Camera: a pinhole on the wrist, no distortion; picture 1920 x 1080 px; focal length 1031.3 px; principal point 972.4 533.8 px. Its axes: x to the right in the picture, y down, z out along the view. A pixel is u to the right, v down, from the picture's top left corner.
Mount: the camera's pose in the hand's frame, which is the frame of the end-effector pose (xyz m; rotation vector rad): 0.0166 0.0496 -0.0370 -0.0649 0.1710 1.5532
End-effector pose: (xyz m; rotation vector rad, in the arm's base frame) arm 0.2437 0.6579 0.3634 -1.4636 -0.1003 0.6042
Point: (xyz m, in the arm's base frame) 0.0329 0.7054 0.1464
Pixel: outside the picture
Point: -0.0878 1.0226 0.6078
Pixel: 424.6 1043.4
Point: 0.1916 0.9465 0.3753
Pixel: 660.7 394.5
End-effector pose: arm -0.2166 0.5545 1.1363 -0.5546 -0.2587 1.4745
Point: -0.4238 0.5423 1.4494
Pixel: 737.0 873.7
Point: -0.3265 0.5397 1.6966
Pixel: 331.1 872.7
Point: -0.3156 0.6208 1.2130
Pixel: 804.1 438.6
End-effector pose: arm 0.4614 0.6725 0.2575 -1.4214 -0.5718 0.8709
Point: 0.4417 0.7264 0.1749
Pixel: 1221.0 258.5
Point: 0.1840 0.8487 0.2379
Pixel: 832.1 705.9
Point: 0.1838 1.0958 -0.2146
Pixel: 1666.0 165.0
